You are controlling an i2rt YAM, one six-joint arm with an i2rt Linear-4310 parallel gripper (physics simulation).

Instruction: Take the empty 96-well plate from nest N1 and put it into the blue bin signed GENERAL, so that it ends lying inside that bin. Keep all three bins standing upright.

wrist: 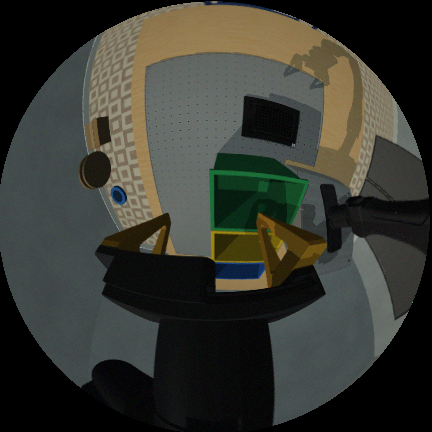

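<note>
My gripper is open and empty, its two orange fingers wide apart, high above the work area. A dark rectangular block with a fine grid of wells on top lies on the grey perforated board, beyond the bins and away from the fingers; I cannot make out a nest label or tell plate from nest. The blue bin stands upright low in the view, partly hidden by the gripper body and right finger. The yellow bin and the larger green bin stand upright in line with it. Bin signs cannot be read.
The grey perforated board lies on a wooden table. At the left are a brown block, a dark round object and a small blue ring. A black arm-like part reaches in from the right. Arm shadows fall at upper right.
</note>
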